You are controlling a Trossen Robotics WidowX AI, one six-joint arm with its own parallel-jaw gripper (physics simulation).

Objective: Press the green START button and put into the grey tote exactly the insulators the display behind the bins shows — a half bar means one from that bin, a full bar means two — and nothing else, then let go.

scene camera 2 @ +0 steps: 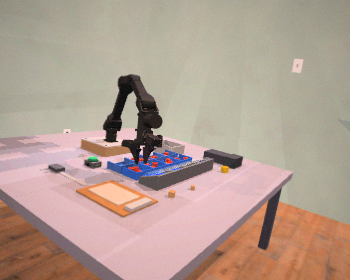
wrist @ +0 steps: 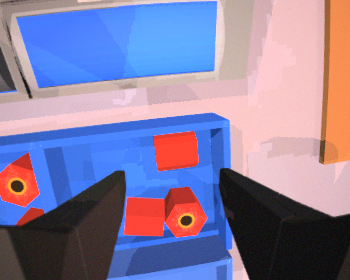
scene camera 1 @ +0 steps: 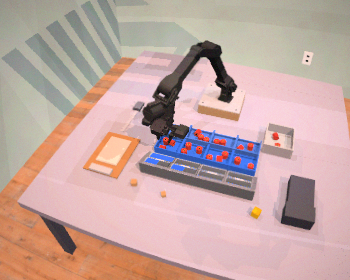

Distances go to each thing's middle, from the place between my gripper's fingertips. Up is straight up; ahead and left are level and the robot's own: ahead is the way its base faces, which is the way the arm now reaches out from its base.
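Relative to the grey tote (scene camera 1: 286,134), my gripper is 28 cm past, 43 cm to the right and 3 cm above. Dark box (scene camera 1: 299,211): 3 cm below my hand and 59 cm to the left of it. Going by their middles, the grey tote is the nearest to my gripper of the things named here.
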